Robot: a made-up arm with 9 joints. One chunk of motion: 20 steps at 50 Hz.
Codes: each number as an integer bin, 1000 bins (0 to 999) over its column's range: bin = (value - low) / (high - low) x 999, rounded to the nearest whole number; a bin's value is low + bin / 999 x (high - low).
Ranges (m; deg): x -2.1..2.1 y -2.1..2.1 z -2.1..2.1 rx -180..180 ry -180..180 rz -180..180
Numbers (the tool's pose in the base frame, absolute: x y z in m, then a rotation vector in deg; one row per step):
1: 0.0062 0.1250 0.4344 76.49 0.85 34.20
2: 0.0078 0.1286 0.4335 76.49 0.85 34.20
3: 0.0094 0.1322 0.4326 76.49 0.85 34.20
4: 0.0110 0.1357 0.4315 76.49 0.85 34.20
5: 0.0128 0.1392 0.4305 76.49 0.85 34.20
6: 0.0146 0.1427 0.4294 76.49 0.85 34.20
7: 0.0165 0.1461 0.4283 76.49 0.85 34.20
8: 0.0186 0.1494 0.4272 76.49 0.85 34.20
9: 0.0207 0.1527 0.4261 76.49 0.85 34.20
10: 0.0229 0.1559 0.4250 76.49 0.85 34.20
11: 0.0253 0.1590 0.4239 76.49 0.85 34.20
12: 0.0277 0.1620 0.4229 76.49 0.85 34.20
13: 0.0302 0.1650 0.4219 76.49 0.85 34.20
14: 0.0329 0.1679 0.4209 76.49 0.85 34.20
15: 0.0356 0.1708 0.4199 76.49 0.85 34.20
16: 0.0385 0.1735 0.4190 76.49 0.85 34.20
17: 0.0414 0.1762 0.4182 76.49 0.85 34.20
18: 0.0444 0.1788 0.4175 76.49 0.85 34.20
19: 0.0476 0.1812 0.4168 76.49 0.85 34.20
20: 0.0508 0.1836 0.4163 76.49 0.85 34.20
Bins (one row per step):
1: 501 529 603 712 502 594
2: 501 530 603 712 502 594
3: 502 531 602 712 502 594
4: 502 532 602 712 502 594
5: 503 533 602 712 502 594
6: 503 533 602 712 502 594
7: 503 534 601 712 502 594
8: 504 535 601 712 502 594
9: 504 536 601 712 502 594
10: 505 537 601 712 502 594
11: 506 537 600 712 502 594
12: 506 538 600 712 502 594
13: 507 539 600 712 502 594
14: 507 539 600 712 502 594
15: 508 540 599 712 502 594
16: 509 541 599 712 502 594
17: 509 541 599 712 502 594
18: 510 542 599 712 502 594
19: 511 543 599 712 502 594
20: 512 543 599 712 502 594

